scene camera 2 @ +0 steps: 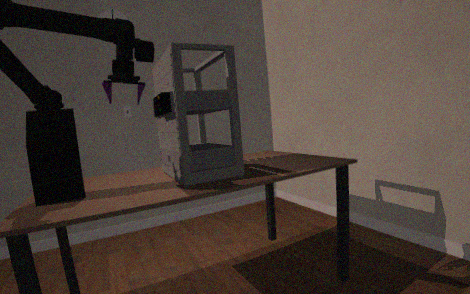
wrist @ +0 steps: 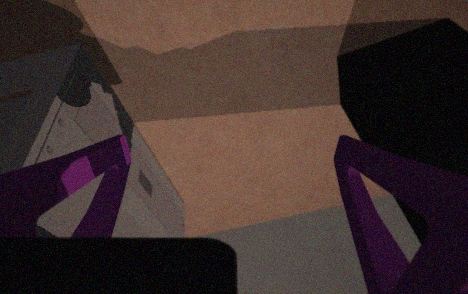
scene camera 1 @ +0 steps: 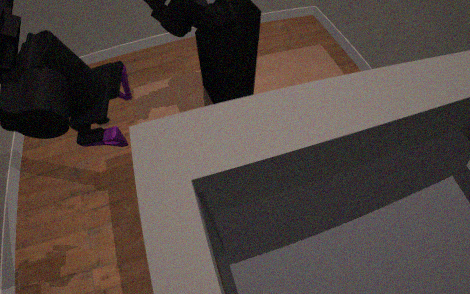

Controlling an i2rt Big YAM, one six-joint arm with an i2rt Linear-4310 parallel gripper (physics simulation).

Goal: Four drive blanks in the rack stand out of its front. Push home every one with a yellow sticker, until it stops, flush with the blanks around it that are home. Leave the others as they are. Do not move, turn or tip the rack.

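Observation:
The tall grey rack stands upright on the table; part of its pale face shows at the left in the wrist view. A dark block stands out of the rack's front at mid height in scene camera 2; how many blanks make it up cannot be told. A faint yellowish speck shows on it, too small to read as a sticker. In scene camera 1 the front is hidden below the rack's top. My gripper is open, purple fingers wide apart and pointing down, in front of the rack and apart from it.
The arm's black pedestal stands on the table, across from the rack's front. A wall rises behind the table. The rack's side has large openings between its bars.

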